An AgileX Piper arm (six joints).
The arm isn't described. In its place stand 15 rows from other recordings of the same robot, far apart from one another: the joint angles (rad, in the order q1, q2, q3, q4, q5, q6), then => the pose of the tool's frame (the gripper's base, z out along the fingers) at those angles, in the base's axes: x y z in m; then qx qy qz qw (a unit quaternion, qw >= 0).
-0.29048 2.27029 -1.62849 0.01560 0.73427 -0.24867 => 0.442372, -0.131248, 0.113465, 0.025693, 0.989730, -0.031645, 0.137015
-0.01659 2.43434 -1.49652 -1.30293 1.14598 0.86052 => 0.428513, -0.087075, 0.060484, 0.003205, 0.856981, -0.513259, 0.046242
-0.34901 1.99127 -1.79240 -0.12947 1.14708 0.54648 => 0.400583, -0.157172, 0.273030, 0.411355, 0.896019, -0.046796, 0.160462
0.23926 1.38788 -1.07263 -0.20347 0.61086 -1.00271 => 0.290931, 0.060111, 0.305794, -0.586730, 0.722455, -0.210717, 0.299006
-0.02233 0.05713 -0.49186 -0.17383 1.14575 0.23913 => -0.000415, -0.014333, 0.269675, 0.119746, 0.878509, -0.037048, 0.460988
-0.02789 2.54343 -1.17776 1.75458 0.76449 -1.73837 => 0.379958, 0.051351, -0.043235, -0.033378, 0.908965, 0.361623, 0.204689
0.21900 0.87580 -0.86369 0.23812 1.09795 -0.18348 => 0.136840, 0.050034, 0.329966, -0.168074, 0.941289, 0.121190, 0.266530
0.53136 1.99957 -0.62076 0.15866 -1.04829 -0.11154 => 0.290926, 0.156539, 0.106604, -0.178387, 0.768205, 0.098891, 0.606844
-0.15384 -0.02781 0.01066 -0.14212 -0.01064 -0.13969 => 0.053511, -0.008159, 0.212164, -0.043102, 0.663947, -0.160839, 0.729005
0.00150 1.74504 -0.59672 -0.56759 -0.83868 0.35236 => 0.307959, 0.036848, 0.161024, -0.141088, 0.786669, 0.150616, 0.581860
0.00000 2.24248 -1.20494 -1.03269 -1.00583 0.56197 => 0.430018, 0.065998, 0.112058, -0.299842, 0.708559, 0.266018, 0.580752
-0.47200 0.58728 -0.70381 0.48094 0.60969 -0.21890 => 0.108786, -0.028469, 0.353741, 0.189715, 0.793505, 0.027315, 0.577591
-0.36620 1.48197 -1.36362 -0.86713 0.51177 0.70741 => 0.308212, -0.154591, 0.390588, 0.216938, 0.790484, -0.278270, 0.500637
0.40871 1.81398 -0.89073 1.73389 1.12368 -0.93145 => 0.267117, 0.203921, 0.196214, -0.036752, 0.781012, 0.622334, 0.037013
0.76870 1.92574 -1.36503 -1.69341 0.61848 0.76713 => 0.350145, 0.265793, 0.251532, -0.490447, 0.643177, -0.298521, 0.506628
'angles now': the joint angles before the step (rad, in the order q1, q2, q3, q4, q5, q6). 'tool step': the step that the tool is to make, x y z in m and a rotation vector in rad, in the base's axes. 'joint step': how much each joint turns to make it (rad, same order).
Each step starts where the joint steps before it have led.
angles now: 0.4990 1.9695 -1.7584 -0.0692 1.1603 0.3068
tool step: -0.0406 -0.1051 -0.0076 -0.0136 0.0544 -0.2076
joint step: -0.2154 -0.2613 0.4030 0.0082 -0.0868 -0.0039
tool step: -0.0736 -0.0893 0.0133 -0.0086 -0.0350 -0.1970
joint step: -0.2546 -0.3180 0.3091 0.0000 -0.0275 -0.0578
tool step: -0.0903 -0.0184 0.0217 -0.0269 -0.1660 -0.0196
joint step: -0.0951 -0.3917 0.2209 0.0044 0.0000 -0.0811
